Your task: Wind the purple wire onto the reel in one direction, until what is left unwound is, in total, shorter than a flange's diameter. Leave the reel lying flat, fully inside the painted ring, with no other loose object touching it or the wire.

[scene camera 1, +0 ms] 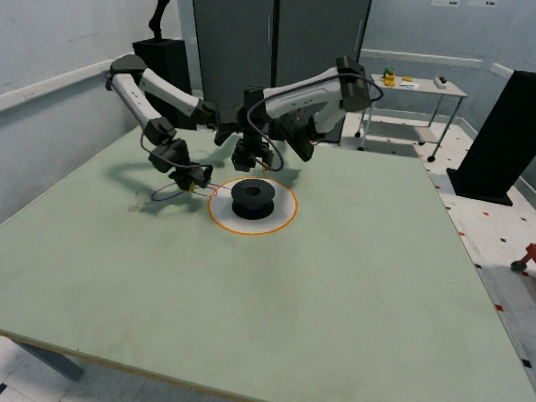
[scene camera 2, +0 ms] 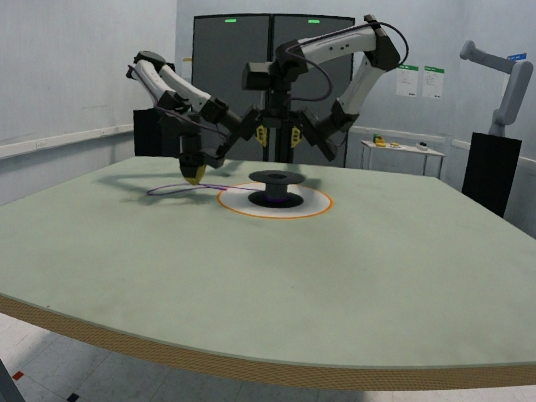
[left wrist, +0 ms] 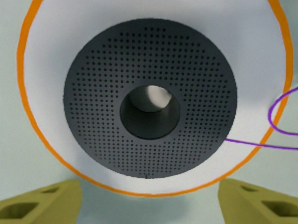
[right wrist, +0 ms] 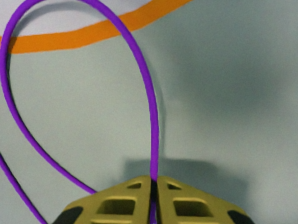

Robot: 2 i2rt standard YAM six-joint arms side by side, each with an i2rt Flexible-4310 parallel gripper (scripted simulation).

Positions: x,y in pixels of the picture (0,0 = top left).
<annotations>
black reel: scene camera 1; scene camera 2 276,182; left wrist; not seen in the right wrist view (out of frame)
same spot on black reel: (left wrist: pixel 197 120) = (scene camera 1: pixel 241 188)
</annotations>
